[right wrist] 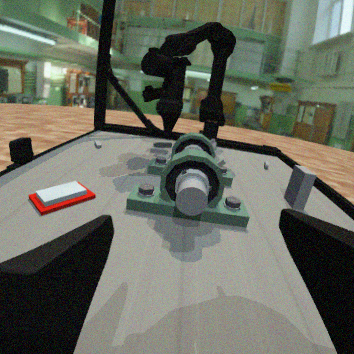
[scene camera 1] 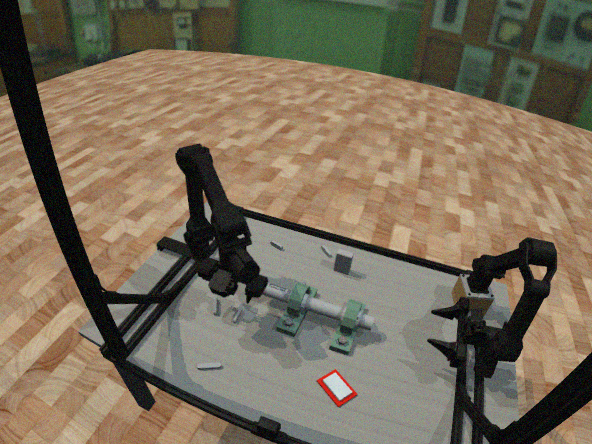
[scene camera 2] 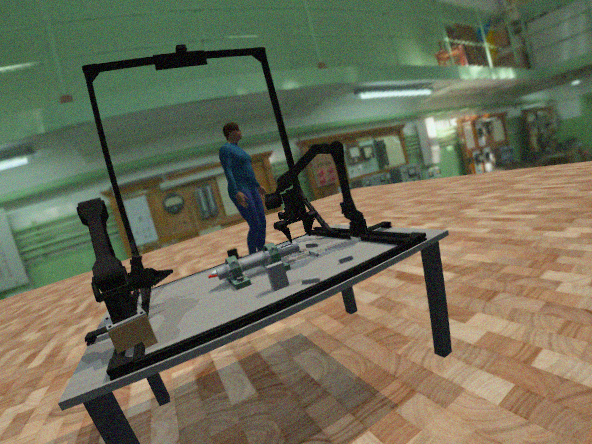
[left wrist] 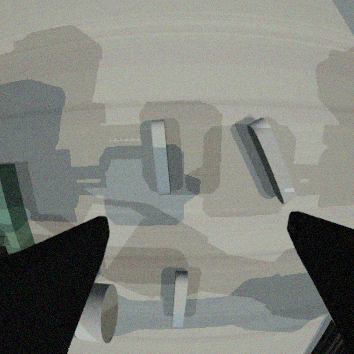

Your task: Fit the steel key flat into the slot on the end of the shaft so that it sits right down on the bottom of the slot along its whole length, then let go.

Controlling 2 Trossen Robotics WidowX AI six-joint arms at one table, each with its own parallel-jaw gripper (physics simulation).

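Seen in the pictures: left gripper, fingertip midpoint: (right wrist: 167,133) (scene camera 1: 233,297) (scene camera 2: 300,239) (left wrist: 199,224); right gripper, fingertip midpoint: (right wrist: 196,221) (scene camera 1: 429,325) (scene camera 2: 172,270); left arm's base, link origin: (right wrist: 208,138) (scene camera 1: 200,254) (scene camera 2: 360,234); right arm's base, link origin: (scene camera 1: 477,285) (scene camera 2: 124,316).
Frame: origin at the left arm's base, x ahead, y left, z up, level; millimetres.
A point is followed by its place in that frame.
Note:
A pale shaft (scene camera 1: 325,307) @(x 461, y -18, z 48 mm) (scene camera 2: 255,260) @(x 449, y 8, z 38 mm) (right wrist: 192,195) @(x 595, y 8, z 38 mm) lies through two green bearing blocks; its plain round end shows in the left wrist view (left wrist: 108,313) @(x 270, y -35, z 33 mm). Its slot is too small to make out. Several similar loose grey key-like bars lie on the table, among them one bar (scene camera 1: 237,315) @(x 249, y -135, z -8 mm) (left wrist: 161,157) @(x 246, y -134, z -7 mm), a rounded bar (scene camera 1: 217,306) @(x 182, y -145, z -4 mm) (left wrist: 272,160) @(x 177, y -142, z -3 mm) and a small bar (left wrist: 180,299) @(x 219, y -16, z -3 mm); I cannot tell which is the steel key. My left gripper (scene camera 2: 299,235) @(x 223, y -114, z 35 mm) (left wrist: 199,224) @(x 223, y -114, z 35 mm) is open and empty above the bars, by the shaft's end. My right gripper (scene camera 1: 431,327) @(x 740, y 20, z 97 mm) (right wrist: 196,221) @(x 740, y 20, z 97 mm) is open and empty, apart from the shaft.
Green bearing blocks (scene camera 1: 300,295) @(x 391, y -36, z 73 mm) (right wrist: 235,215) @(x 551, y 74, z -1 mm) are bolted around the shaft. An upright grey block (scene camera 1: 343,262) @(x 424, y 198, z 28 mm) (scene camera 2: 277,275) @(x 423, y 224, z 25 mm) (right wrist: 300,187) @(x 447, y 202, z 27 mm) stands behind it. A red-edged pad (scene camera 1: 321,381) @(x 546, y -198, z -13 mm) (right wrist: 42,210) @(x 638, y -187, z -13 mm) bears a white slab. Another bar (scene camera 1: 208,366) @(x 284, y -315, z -10 mm) lies near the front left.

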